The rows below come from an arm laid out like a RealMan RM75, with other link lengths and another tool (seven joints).
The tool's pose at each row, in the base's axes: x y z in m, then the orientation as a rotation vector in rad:
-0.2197, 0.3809, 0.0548, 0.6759, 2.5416, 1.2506
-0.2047, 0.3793, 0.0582, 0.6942, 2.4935, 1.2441
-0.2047, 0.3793, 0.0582, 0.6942, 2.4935, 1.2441
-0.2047, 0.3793, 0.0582, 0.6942, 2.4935, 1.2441
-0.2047, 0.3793, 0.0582, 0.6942, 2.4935, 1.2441
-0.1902, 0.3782, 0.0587, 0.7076, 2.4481, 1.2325
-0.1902, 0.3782, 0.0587, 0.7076, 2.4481, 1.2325
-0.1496, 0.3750, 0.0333, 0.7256, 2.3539, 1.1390
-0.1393, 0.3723, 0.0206, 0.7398, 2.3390, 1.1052
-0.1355, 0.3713, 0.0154, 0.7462, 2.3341, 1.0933
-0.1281, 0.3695, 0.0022, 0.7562, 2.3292, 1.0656
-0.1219, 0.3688, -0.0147, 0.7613, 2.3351, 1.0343
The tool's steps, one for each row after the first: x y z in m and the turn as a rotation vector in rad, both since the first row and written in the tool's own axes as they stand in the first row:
-0.0138, 0.0064, 0.0028, -0.0175, -0.0426, 0.0021
-0.0138, 0.0064, 0.0028, -0.0175, -0.0426, 0.0021
-0.0138, 0.0064, 0.0028, -0.0175, -0.0426, 0.0021
-0.0138, 0.0064, 0.0028, -0.0175, -0.0426, 0.0021
-0.0269, 0.0106, 0.0074, -0.0318, -0.0852, 0.0006
-0.0269, 0.0106, 0.0074, -0.0318, -0.0852, 0.0006
-0.0637, 0.0010, 0.0368, -0.0261, -0.2082, -0.0251
-0.0740, -0.0074, 0.0467, -0.0131, -0.2383, -0.0252
-0.0777, -0.0109, 0.0507, -0.0080, -0.2487, -0.0241
-0.0850, -0.0201, 0.0604, 0.0063, -0.2672, -0.0239
-0.0907, -0.0319, 0.0727, 0.0273, -0.2783, -0.0264

